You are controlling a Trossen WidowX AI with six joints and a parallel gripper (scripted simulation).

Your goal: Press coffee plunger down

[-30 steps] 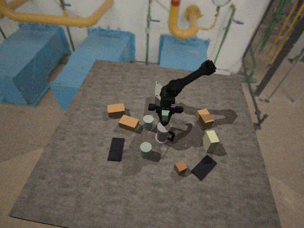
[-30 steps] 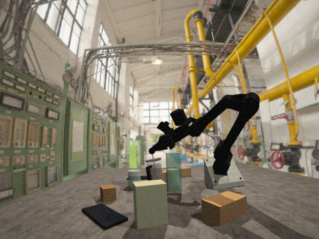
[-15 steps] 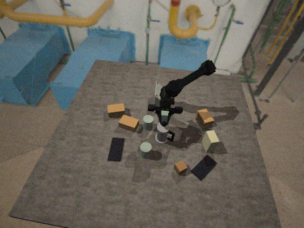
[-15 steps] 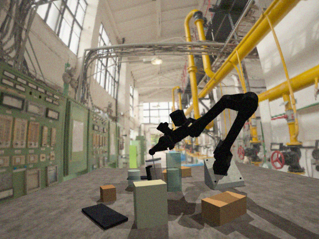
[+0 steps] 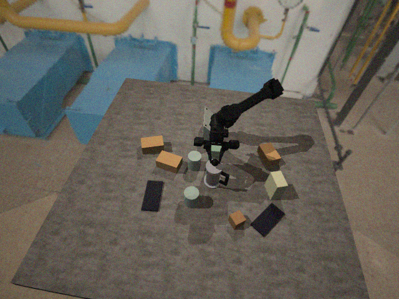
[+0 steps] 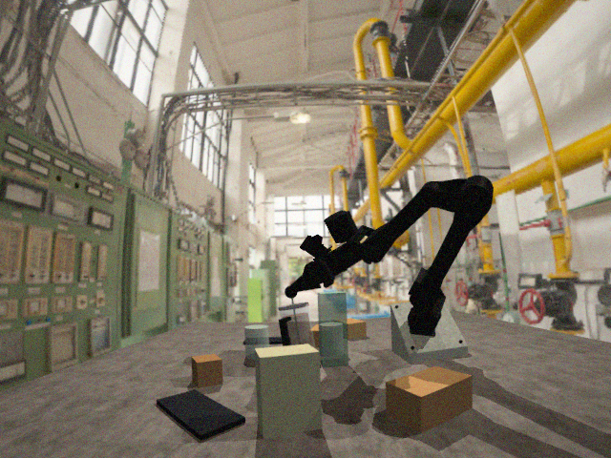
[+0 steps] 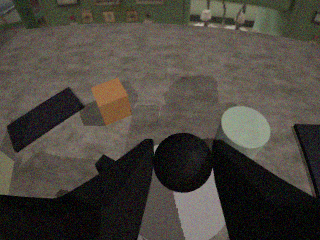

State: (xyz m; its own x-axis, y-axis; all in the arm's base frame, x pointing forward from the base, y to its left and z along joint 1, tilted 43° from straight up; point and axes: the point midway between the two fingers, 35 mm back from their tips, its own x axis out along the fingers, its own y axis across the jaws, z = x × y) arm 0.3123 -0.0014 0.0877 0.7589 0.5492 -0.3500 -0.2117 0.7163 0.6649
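Now: the coffee press 9 cm below my gripper tip, 2 cm behind it and 1 cm to the left of it. Round my gripper tip: cream block 28 cm to the left, 12 cm below, 5 cm behind; green block 10 cm behind, 9 cm below, 2 cm to the right.
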